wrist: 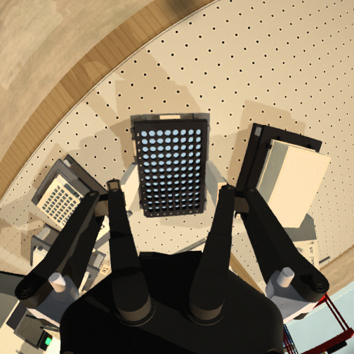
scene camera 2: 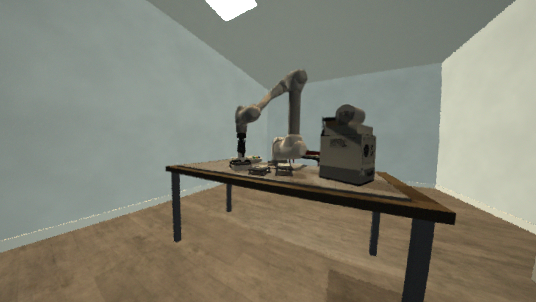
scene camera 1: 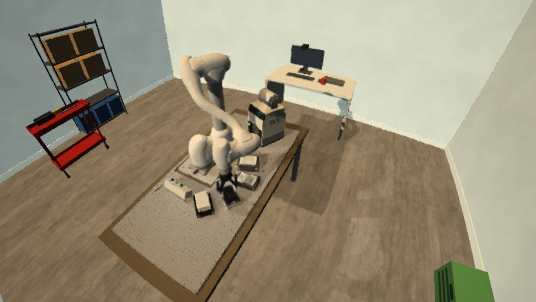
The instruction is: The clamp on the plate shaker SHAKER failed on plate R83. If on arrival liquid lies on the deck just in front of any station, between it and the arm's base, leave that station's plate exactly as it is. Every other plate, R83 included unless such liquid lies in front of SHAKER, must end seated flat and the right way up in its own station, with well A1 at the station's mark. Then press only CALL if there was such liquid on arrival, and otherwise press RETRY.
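Places are measured from the arm's base along level axes (x ahead, y left, z up), in centimetres.
Pixels of known places: gripper, fingertip midpoint: (scene camera 2: 241, 161) (scene camera 1: 229, 194); arm's base, origin of the base link: (scene camera 1: 202, 164).
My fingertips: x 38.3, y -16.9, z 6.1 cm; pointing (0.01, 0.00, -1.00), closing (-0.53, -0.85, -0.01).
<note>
Ahead of a thing's pixels: the offset from my fingertips to its top centre.
My gripper (scene camera 1: 227, 187) (scene camera 2: 241, 159) (wrist: 171, 171) is shut on a black plate {dx -0.1, dy +0.0, dz +1.2 cm} (scene camera 1: 229, 194) (wrist: 172, 170) with many pale-blue wells, wells up. The plate is over or in a grey station (wrist: 137, 118) with a pale mark on its far edge; whether it is seated is unclear. Right of it in the wrist view, a plain cream block-like piece {dx -12.3, dy -13.5, dz +0.9 cm} (scene camera 1: 203, 200) (wrist: 292, 182) sits on a black station (wrist: 250, 155). To the left, a cream plate {dx +1.9, dy +19.9, dz -2.3 cm} (scene camera 1: 248, 179) (wrist: 60, 201) sits in a dark station (wrist: 80, 170). Another pale plate {dx -6.4, dy +35.4, dz -0.4 cm} (scene camera 1: 248, 160) is nearer the machine. Liquid cannot be made out; the arm hides some deck.
The button box {dx -36.5, dy -13.4, dz +1.3 cm} (scene camera 1: 177, 189) (wrist: 309, 252) stands near the arm's base, with blue, yellow and green buttons in scene camera 1. A large boxy machine {dx -12.1, dy +75.7, dz +38.5 cm} (scene camera 1: 270, 124) (scene camera 2: 345, 152) stands at the other table end. A red cart (scene camera 1: 57, 119) and a desk (scene camera 1: 340, 91) are beyond the table.
</note>
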